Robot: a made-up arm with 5 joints.
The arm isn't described. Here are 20 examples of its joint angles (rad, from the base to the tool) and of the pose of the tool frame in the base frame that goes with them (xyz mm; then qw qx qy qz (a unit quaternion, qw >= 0)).
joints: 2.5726 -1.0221 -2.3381 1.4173 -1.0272
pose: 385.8 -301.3 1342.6 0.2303 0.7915 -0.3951 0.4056
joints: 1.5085 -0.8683 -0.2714 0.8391 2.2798
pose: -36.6 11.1 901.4 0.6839 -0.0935 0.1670 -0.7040
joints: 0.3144 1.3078 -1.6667 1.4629 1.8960
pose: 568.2 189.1 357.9 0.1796 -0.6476 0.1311 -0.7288
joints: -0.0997 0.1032 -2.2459 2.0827 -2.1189
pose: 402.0 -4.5 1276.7 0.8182 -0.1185 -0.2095 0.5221
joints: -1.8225 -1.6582 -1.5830 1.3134 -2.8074
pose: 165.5 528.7 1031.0 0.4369 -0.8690 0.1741 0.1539
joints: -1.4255 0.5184 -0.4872 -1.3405 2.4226
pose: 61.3 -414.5 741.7 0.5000 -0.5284 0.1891 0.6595
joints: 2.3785 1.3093 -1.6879 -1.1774 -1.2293
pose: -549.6 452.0 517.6 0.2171 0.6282 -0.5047 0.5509
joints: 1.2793 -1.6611 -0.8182 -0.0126 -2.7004
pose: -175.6 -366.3 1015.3 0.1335 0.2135 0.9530 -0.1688
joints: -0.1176 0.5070 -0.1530 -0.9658 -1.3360
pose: 337.5 -17.2 730.4 0.8735 -0.2400 -0.4090 0.1097
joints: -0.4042 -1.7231 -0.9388 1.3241 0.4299
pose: -348.2 123.3 994.7 0.4932 0.1105 -0.4873 -0.7121
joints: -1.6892 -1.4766 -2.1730 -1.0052 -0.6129
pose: 83.0 727.2 893.8 0.5178 0.3327 0.6057 -0.5043
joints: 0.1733 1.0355 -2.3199 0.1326 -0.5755
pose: 807.4 149.2 852.8 0.7871 -0.0333 -0.5927 -0.1672
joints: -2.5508 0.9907 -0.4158 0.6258 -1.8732
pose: -256.0 -222.5 451.7 0.6633 0.3728 -0.0620 -0.6459
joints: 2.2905 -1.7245 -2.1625 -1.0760 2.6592
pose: 480.5 -624.2 759.7 0.5381 -0.2993 -0.5648 -0.5495
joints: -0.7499 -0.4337 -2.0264 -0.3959 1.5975
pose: -44.7 13.8 1441.0 0.0668 0.7237 -0.5994 -0.3355
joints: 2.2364 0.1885 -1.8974 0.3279 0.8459
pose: -329.3 397.2 1254.7 0.8639 0.4520 0.1370 0.1752
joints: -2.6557 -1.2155 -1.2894 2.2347 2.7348
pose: 220.6 82.6 1115.8 0.9692 -0.2439 0.0134 0.0320
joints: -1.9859 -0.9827 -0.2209 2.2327 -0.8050
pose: 24.6 40.2 806.7 0.5393 0.2322 0.3709 -0.7195
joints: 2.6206 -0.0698 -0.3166 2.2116 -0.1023
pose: -136.2 54.2 792.7 0.2071 -0.7848 -0.2294 0.5372
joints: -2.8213 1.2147 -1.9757 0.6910 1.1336
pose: -773.0 -252.8 504.3 0.7393 -0.0571 -0.1682 0.6496
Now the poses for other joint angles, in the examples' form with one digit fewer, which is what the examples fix.
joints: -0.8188 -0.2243 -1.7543 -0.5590 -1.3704
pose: 117 -104 1394 0.101 -0.625 -0.763 -0.129
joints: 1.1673 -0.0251 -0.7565 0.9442 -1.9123
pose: 89 362 889 0.452 0.002 -0.132 0.882
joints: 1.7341 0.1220 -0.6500 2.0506 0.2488
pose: -62 273 791 0.559 -0.774 -0.019 0.297
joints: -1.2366 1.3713 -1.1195 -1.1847 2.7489
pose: 185 -506 349 0.604 -0.475 -0.018 0.640
